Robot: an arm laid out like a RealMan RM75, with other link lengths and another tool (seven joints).
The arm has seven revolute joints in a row. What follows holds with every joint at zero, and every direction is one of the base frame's.
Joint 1 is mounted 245.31 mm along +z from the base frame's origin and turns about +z.
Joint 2 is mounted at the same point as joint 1 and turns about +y.
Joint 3 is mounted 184.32 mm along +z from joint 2 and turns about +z.
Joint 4 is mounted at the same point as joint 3 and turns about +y.
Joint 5 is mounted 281.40 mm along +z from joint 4 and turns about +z.
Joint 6 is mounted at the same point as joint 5 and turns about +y.
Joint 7 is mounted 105.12 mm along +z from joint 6 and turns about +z.
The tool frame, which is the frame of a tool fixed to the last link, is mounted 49.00 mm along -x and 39.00 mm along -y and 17.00 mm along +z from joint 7; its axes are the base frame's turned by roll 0.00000, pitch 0.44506 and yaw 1.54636 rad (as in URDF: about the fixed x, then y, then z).
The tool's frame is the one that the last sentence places.
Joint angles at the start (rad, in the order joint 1, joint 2, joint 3, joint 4, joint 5, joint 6, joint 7): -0.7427, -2.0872, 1.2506, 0.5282, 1.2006, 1.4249, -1.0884
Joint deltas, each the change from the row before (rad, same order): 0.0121, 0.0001, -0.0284, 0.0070, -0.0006, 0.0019, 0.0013; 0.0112, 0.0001, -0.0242, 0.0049, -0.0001, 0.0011, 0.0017; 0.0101, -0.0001, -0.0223, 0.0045, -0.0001, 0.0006, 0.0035; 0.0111, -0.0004, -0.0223, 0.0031, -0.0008, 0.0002, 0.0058
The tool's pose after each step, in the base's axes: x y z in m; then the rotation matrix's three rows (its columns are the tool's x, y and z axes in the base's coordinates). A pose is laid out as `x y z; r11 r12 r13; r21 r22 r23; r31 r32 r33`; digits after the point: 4 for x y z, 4 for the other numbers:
-0.1479 0.4325 -0.0273; -0.1923 -0.6339 0.7491; -0.9755 0.0402 -0.2164; 0.1070 -0.7724 -0.6261
-0.1527 0.4339 -0.0216; -0.1767 -0.6236 0.7615; -0.9805 0.0444 -0.1912; 0.0854 -0.7805 -0.6193
-0.1572 0.4352 -0.0162; -0.1630 -0.6147 0.7717; -0.9846 0.0506 -0.1676; 0.0640 -0.7871 -0.6134
-0.1625 0.4361 -0.0110; -0.1475 -0.6061 0.7816; -0.9882 0.0572 -0.1421; 0.0414 -0.7933 -0.6074

